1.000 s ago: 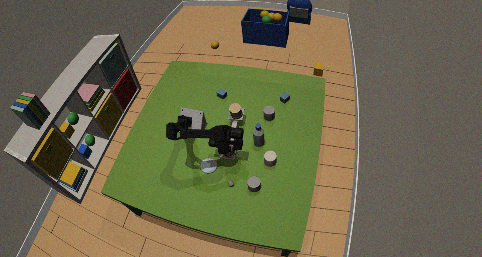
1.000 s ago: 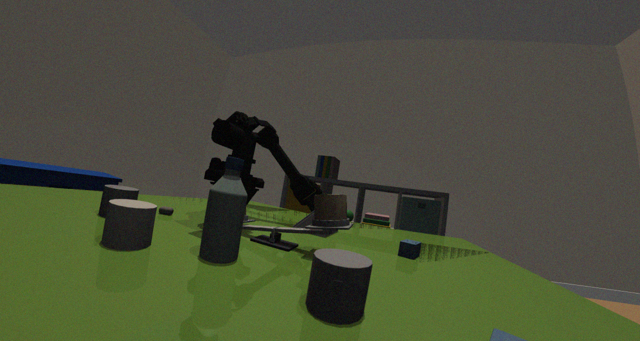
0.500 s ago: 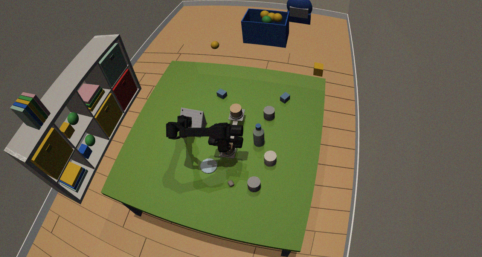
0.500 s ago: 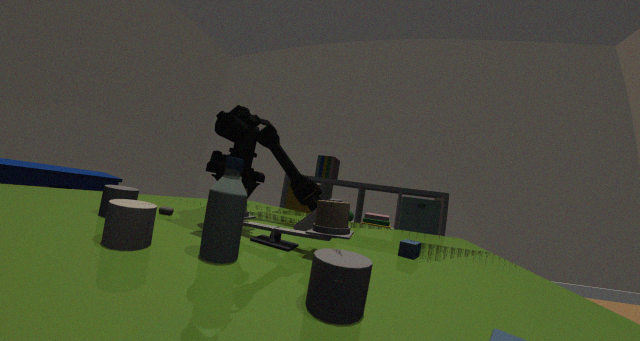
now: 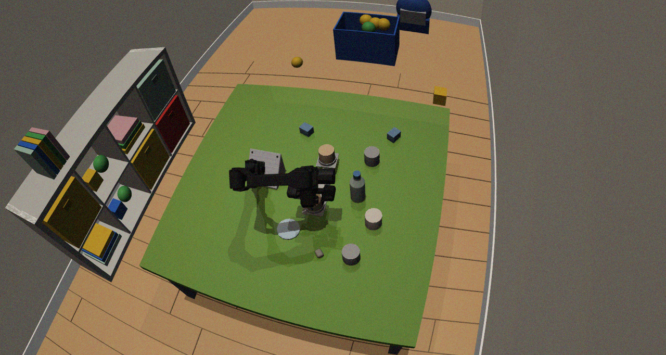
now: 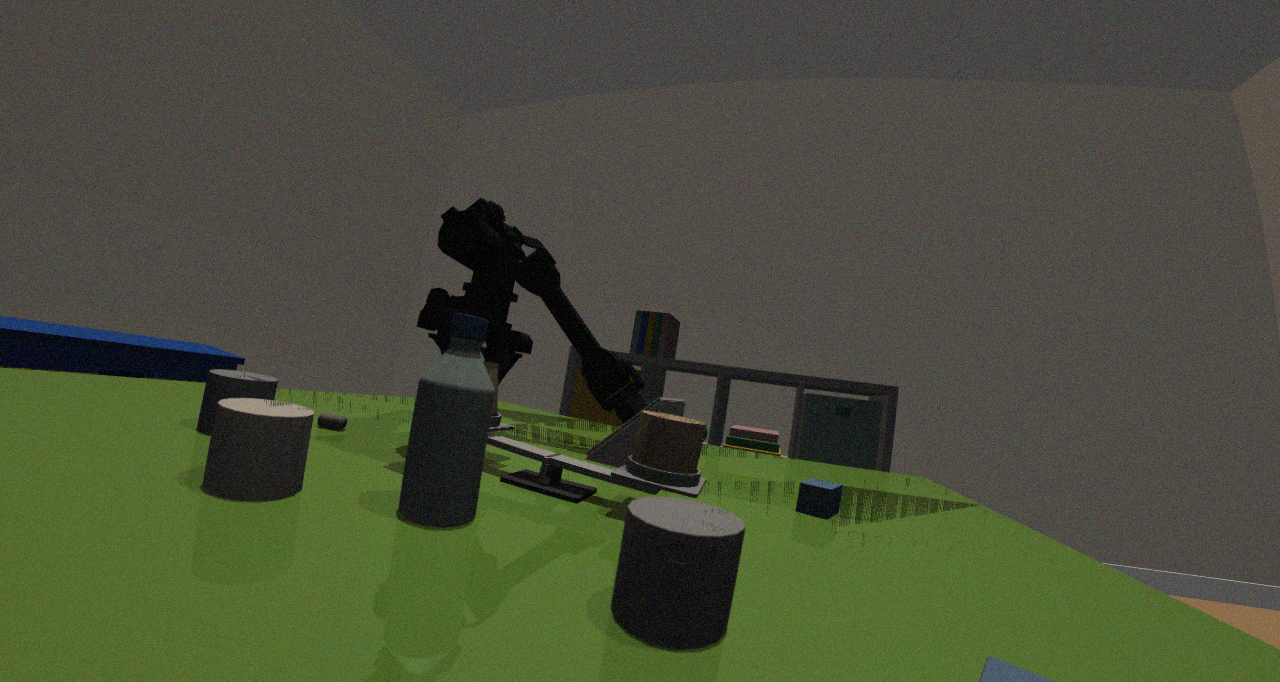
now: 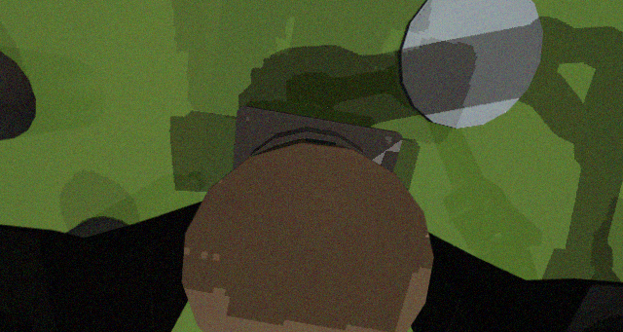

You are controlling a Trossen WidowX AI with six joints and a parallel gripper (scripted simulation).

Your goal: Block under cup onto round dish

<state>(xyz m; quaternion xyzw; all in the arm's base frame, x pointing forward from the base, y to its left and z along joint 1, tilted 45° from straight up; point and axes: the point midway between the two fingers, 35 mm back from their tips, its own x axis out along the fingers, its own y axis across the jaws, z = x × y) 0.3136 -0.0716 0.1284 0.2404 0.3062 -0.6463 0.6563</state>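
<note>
My gripper tip is now 1 cm above the grey block. The rest, counted from my gripper tip: pale round dish (10 cm to the right, 10 cm behind, 8 cm below); balance (13 cm to the left, 5 cm below, 1 cm behind); brown cup (2 cm to the right, 1 cm above).
</note>
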